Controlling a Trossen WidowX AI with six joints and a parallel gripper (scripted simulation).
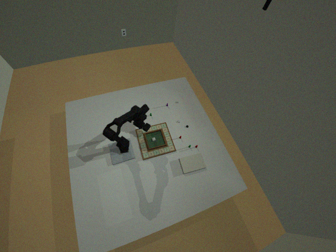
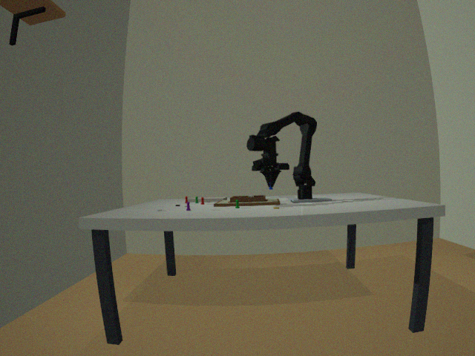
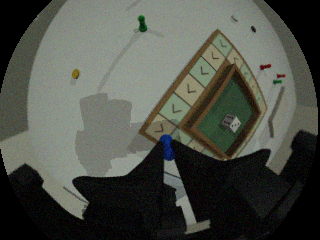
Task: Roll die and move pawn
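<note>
The white die is 110 mm ahead of my gripper tip, 100 mm to the right of it and 50 mm below it. Also, from my gripper tip: blue pawn: 10 mm above; then purple pawn: 290 mm ahead, 260 mm to the left, 60 mm below; then black disc: 440 mm ahead, 70 mm below.
</note>
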